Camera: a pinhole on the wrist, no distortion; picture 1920 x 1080 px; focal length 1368.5 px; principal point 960.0 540.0 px. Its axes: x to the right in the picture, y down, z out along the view. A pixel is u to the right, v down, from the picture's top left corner.
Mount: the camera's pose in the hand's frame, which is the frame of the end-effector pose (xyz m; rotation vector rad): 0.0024 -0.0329 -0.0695 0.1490 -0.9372 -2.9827
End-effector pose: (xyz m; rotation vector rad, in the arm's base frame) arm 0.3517 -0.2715 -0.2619 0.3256 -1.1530 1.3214
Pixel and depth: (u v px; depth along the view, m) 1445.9 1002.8 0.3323
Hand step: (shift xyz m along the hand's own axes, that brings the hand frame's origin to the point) -0.1483 0.0597 0.2556
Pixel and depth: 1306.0 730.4 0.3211
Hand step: -0.1094 0.1103 0.2110
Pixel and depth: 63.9 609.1 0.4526
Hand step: 0.2544 0.2181 0.3388
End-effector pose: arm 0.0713 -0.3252 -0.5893 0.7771 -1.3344 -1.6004
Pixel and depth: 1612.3 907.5 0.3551
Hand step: -0.2012 0.0846 0.2600
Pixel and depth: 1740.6 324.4 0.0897
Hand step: -0.0567 0.0278 -0.0088
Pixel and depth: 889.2 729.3 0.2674
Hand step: -0.0097 0.0897 0.1711
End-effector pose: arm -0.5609 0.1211 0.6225 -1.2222 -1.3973 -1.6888
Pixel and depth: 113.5 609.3 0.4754
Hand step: 0.2499 0.2300 0.3579
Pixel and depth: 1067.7 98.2 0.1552
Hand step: -0.0235 0.0962 0.0275
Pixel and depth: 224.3 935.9 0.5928
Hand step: 0.2608 0.1769 0.5401
